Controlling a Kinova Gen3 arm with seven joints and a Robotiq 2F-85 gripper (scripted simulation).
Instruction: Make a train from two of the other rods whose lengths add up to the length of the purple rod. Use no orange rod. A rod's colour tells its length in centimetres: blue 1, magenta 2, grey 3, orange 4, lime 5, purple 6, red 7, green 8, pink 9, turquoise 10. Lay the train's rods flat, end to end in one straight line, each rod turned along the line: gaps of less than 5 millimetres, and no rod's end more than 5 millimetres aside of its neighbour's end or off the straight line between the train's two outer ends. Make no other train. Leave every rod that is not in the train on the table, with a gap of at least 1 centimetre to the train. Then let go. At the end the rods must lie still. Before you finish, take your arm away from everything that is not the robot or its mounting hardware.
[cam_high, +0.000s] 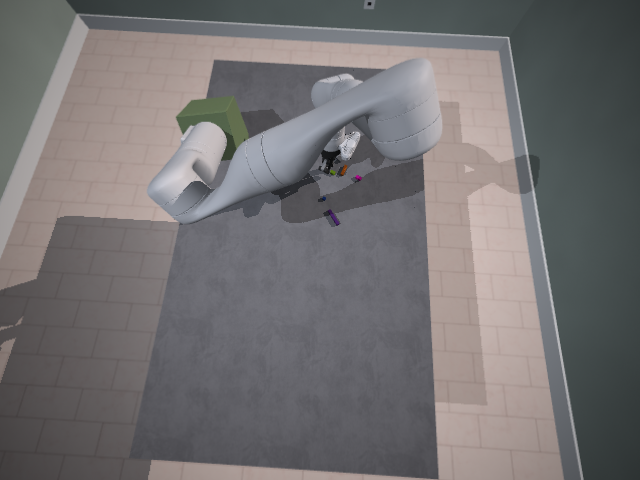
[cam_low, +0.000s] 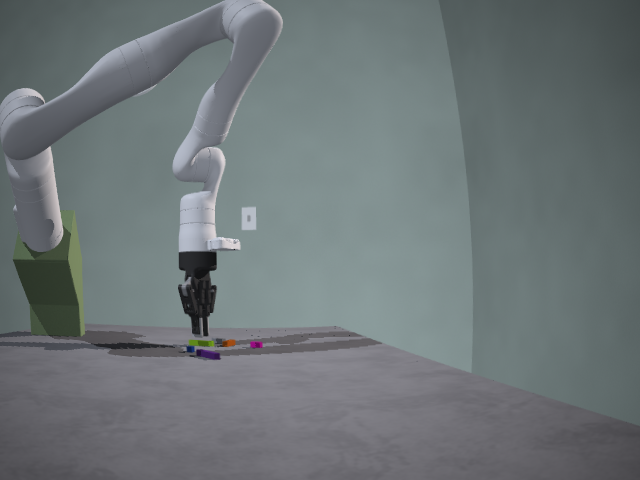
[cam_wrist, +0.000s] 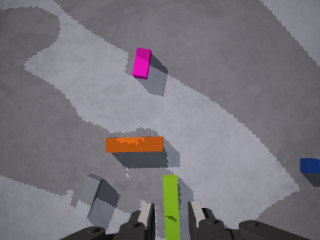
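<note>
Right now the lime rod is 3 cm below my hand. From my hand the other things lie so: blue rod 2 cm behind, 11 cm to the right, 3 cm below; then grey rod 3 cm ahead, 5 cm to the left, 3 cm below; then orange rod 5 cm ahead, 3 cm below.
</note>
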